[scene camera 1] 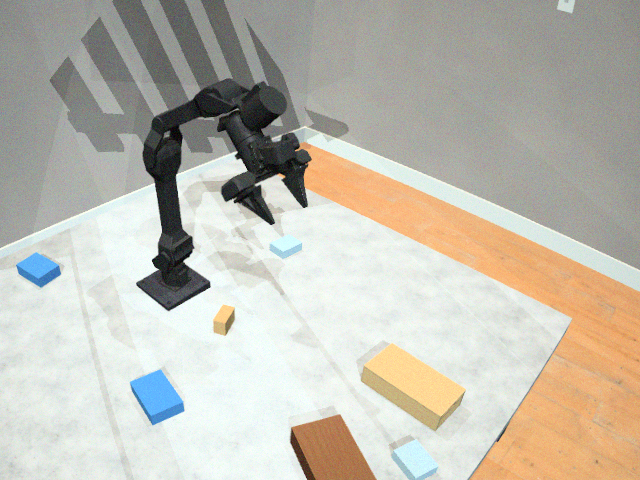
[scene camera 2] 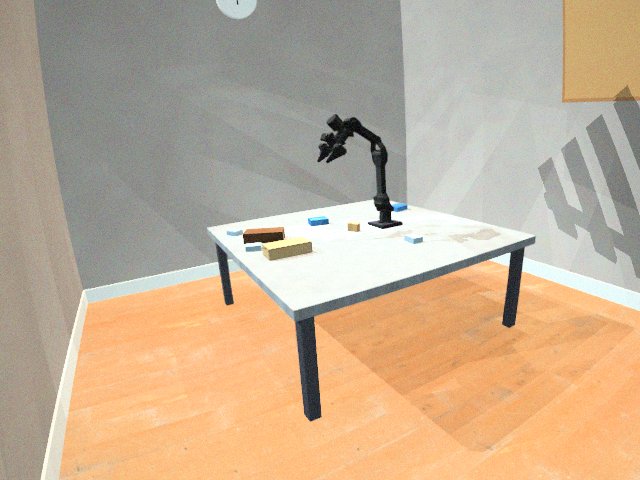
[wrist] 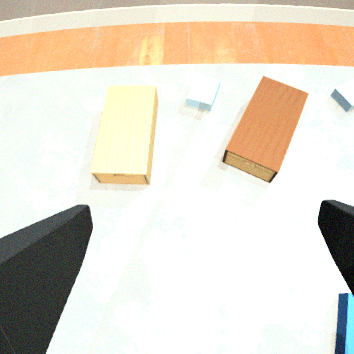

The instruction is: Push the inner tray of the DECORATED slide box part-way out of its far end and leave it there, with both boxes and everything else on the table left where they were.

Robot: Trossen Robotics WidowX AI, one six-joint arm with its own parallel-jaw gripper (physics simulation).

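Places are measured from the arm's base along level axes (x ahead, y left, z up), in millimetres.
Where they show: gripper, fingertip midpoint: (scene camera 1: pixel 290 215) (scene camera 2: pixel 322 162) (wrist: pixel 205 214); arm's base, link origin: (scene camera 1: pixel 175 280) (scene camera 2: pixel 385 222).
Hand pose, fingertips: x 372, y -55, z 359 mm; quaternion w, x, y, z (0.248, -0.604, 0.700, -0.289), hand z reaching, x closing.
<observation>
Things, the pixels of their top centre, and the offset from my fingertips.
- pale wood box, top centre: (wrist: pixel 124 124) (scene camera 1: pixel 415 377) (scene camera 2: pixel 286 242) dx +280, dy +79, dz -325 mm
- dark brown wood-grained box, top centre: (scene camera 1: pixel 336 461) (wrist: pixel 269 118) (scene camera 2: pixel 263 230) dx +247, dy -194, dz -324 mm
- light blue block, top centre: (scene camera 1: pixel 416 458) (wrist: pixel 203 87) (scene camera 2: pixel 253 244) dx +364, dy -90, dz -350 mm
- small tan block, top centre: (scene camera 1: pixel 224 313) (scene camera 2: pixel 353 223) dx -173, dy +13, dz -335 mm
Two closed-looking slide boxes lie flat on the table. The pale wood box (scene camera 1: pixel 413 384) (scene camera 2: pixel 287 248) (wrist: pixel 126 130) is at the left in the wrist view. The dark brown wood-grained box (scene camera 1: pixel 333 446) (scene camera 2: pixel 264 235) (wrist: pixel 269 125) lies to its right, slightly angled, cut off in scene camera 1. Which one counts as decorated I cannot tell. Their near ends show the tan inner trays (wrist: pixel 122 179) (wrist: pixel 250 166) inside the sleeves; the far ends are hidden in the wrist view. My gripper (scene camera 1: pixel 289 214) (scene camera 2: pixel 323 161) (wrist: pixel 205 214) is open and empty, high above the table and well short of both boxes.
A light blue block (scene camera 1: pixel 414 458) (scene camera 2: pixel 253 248) (wrist: pixel 203 92) lies between the boxes. Another (scene camera 2: pixel 234 232) (wrist: pixel 345 96) lies beyond the brown box, a third (scene camera 1: pixel 285 245) (scene camera 2: pixel 413 239) near the arm. Blue blocks (scene camera 1: pixel 157 395) (scene camera 1: pixel 38 269) and a small tan block (scene camera 1: pixel 223 319) (scene camera 2: pixel 353 226) also lie there.
</observation>
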